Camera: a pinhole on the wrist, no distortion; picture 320 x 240 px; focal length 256.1 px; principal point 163.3 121.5 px. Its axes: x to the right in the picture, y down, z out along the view. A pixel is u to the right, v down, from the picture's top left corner.
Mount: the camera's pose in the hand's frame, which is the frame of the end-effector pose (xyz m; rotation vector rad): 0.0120 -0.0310 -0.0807 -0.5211 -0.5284 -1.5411
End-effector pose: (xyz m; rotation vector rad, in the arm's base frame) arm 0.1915 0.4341 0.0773 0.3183 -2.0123 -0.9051
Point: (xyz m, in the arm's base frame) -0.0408 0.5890 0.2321
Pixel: 163 216
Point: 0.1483 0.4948 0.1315
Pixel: 153 142
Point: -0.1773 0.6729 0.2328
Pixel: 192 207
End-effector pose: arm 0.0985 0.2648 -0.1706 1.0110 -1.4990 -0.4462
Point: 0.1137 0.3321 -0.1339
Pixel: outside the picture
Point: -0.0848 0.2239 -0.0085
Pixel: 151 206
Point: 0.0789 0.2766 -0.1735
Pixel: 233 59
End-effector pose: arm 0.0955 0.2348 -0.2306 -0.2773 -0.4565 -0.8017
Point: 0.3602 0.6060 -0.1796
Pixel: 24 82
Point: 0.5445 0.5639 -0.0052
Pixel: 39 190
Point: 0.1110 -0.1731 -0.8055
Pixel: behind the camera
